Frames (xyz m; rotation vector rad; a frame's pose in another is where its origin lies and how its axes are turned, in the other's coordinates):
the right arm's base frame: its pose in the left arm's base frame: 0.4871 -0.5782 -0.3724 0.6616 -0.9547 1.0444
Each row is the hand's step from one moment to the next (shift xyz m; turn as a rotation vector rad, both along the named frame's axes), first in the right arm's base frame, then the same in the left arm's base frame.
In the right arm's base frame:
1: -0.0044 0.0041 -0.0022 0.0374 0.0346 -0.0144
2: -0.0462 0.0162 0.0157 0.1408 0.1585 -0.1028
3: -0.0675 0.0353 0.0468 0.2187 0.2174 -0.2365
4: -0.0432 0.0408 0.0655 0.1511 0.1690 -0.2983
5: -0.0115 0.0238 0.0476 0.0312 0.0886 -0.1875
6: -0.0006 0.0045 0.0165 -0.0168 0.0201 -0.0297
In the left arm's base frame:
1: -0.0039 0.0016 -0.0048 -0.0203 0.0405 0.0275
2: -0.0288 -0.0259 -0.0338 -0.0864 0.2033 0.0820
3: -0.0607 -0.0532 -0.0384 -0.0822 0.3685 0.0922
4: -0.0675 -0.0566 -0.0082 -0.0296 0.3735 0.0031
5: -0.0399 -0.0352 0.0117 -0.0142 0.2018 -0.0553
6: -0.0097 -0.0122 0.0070 -0.0119 0.0253 -0.0280

